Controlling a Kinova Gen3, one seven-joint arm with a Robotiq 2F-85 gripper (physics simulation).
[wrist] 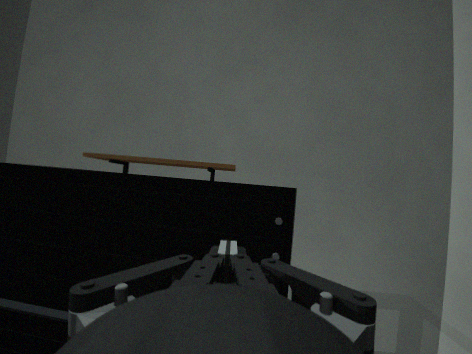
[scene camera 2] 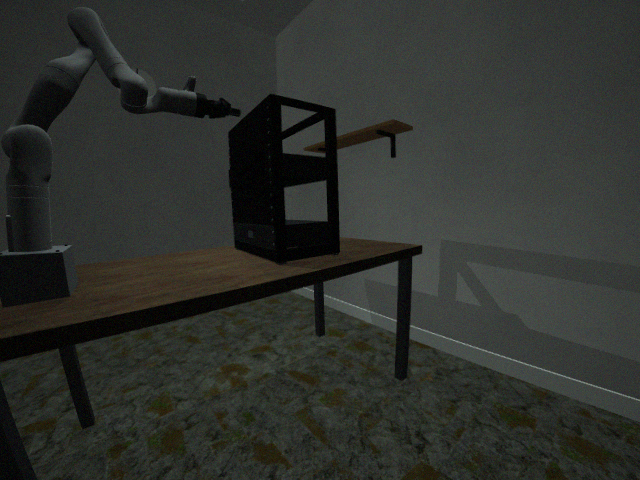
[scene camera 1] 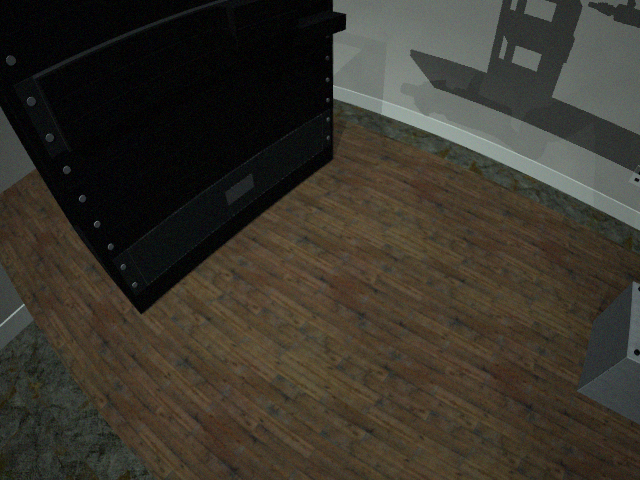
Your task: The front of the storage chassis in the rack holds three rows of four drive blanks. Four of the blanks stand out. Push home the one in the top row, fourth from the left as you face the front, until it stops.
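Frame: origin at the arm's base, x ahead, y left, z up, level; metres.
Seen in the pictures: gripper, between the fingertips: (wrist: pixel 228 252) (scene camera 2: pixel 240 113); arm's base, origin of its link: (scene camera 2: pixel 32 249).
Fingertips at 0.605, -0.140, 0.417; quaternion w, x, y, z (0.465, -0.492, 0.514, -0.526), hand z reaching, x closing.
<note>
Pixels of each thing's top centre, then the offset from my fingertips to it, as dx, dy, dz. "spot": a spot on its surface instead. Level surfaces: height alone.
- dark block, a spot on its surface: (scene camera 1: pixel 330 22) spot: +0.033, -0.005, -0.205
- lower panel with a grey label, a spot on its surface: (scene camera 1: pixel 239 189) (scene camera 2: pixel 250 234) spot: +0.111, +0.165, -0.450
- wooden table, height of its surface: dz -0.547
The black rack (scene camera 1: pixel 142 299) (scene camera 2: pixel 279 206) (wrist: pixel 286 200) stands on the table. The storage chassis (scene camera 2: pixel 305 169) shows through the rack's open side as a dark block at mid-height. Its rows of drive blanks cannot be made out in the dark front, so I cannot tell which stand out. My gripper (scene camera 2: pixel 235 112) (wrist: pixel 228 252) is shut and empty. In scene camera 2 it is level with the rack's upper part, by the top front edge. In the wrist view its fingertips overlap the dark front, left of the right-hand screws. The gap is unclear. It does not show in scene camera 1.
A dark block (scene camera 1: pixel 330 22) juts out at the rack's right edge. A lower panel with a grey label (scene camera 1: pixel 239 189) (scene camera 2: pixel 250 234) is at the rack's base. A wooden shelf (scene camera 2: pixel 361 135) (wrist: pixel 160 161) is on the wall behind. The wooden table (scene camera 1: pixel 336 310) (scene camera 2: pixel 170 273) carries the arm's base.
</note>
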